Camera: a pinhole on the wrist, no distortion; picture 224 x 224 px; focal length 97.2 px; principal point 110.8 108.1 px. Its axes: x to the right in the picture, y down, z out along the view. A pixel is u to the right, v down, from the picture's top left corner.
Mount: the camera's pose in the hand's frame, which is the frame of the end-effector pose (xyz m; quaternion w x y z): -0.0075 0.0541 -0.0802 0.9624 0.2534 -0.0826 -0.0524
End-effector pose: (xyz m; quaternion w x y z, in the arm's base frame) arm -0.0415 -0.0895 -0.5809 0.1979 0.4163 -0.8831 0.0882
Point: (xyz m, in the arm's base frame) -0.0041 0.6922 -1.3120
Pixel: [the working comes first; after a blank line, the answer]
In the camera's frame: -0.8485 0.5422 0.3789

outside the picture
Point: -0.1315 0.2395 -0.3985
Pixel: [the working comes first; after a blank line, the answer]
In the camera's frame: -0.1465 0.1086 -0.2333

behind the camera
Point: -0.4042 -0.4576 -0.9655
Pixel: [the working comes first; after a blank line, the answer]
In the camera's frame: 0.3928 0.3281 0.5034

187 171
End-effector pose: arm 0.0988 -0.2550 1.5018 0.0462 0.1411 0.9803 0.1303
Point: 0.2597 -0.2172 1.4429
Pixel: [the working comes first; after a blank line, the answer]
In the camera's frame: -0.1087 0.0815 0.1637

46 156
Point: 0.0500 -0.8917 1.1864
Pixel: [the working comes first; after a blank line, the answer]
In the camera's frame: 0.0248 -0.5381 0.5674

115 16
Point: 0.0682 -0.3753 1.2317
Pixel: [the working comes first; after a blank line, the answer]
In the camera's frame: 0.0920 -0.0599 0.3782

134 93
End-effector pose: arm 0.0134 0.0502 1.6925 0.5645 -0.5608 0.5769 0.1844
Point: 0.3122 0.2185 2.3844
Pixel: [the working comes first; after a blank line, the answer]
In the camera's frame: -0.4709 -0.4350 0.5010

19 24
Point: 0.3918 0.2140 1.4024
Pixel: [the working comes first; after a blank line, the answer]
In the camera's frame: 0.3719 0.0728 0.4511

191 124
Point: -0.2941 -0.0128 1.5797
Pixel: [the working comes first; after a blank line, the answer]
In the camera's frame: 0.0051 0.1704 -0.1886

behind the camera
